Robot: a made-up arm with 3 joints.
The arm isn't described. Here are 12 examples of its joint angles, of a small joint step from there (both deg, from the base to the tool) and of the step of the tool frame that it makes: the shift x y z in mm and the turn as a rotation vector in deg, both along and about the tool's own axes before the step.
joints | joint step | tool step
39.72 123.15 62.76 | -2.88 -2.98 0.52 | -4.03 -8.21 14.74 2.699 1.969 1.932
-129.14 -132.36 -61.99 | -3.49 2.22 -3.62 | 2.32 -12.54 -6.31 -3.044 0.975 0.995
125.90 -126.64 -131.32 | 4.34 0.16 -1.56 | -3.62 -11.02 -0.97 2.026 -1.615 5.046
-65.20 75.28 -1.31 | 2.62 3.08 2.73 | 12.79 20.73 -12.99 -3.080 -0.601 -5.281
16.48 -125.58 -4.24 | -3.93 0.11 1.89 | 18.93 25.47 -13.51 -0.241 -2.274 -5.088
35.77 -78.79 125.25 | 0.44 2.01 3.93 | 9.46 17.34 -7.62 1.290 -1.545 -3.500
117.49 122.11 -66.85 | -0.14 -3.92 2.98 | 10.92 15.30 -7.54 1.571 -3.593 -2.858
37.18 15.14 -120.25 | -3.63 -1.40 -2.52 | -0.37 -10.32 -3.32 2.266 -3.031 3.424
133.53 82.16 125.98 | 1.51 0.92 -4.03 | -5.08 -9.92 -3.58 0.675 -0.655 2.532
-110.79 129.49 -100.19 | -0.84 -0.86 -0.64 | -1.30 -6.11 -3.82 -0.677 -0.749 1.292
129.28 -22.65 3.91 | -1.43 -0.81 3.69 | 5.91 20.66 10.24 0.674 1.391 -4.250
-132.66 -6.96 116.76 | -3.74 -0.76 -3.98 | -4.40 -20.83 -2.34 -3.687 -0.864 3.501
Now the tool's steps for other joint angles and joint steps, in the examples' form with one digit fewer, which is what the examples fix.
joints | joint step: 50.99 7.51 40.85 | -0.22 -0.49 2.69
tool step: 3.4 12.1 3.5 0.22 0.49 -2.66
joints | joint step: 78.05 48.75 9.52 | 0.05 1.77 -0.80
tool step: -0.5 -6.5 -6.5 -1.74 -0.31 0.76
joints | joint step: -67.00 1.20 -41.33 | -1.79 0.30 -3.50
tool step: -7.0 -14.6 10.3 1.00 1.51 3.54
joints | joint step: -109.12 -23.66 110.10 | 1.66 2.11 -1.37
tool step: 1.1 -6.0 -8.7 2.15 -1.48 2.01
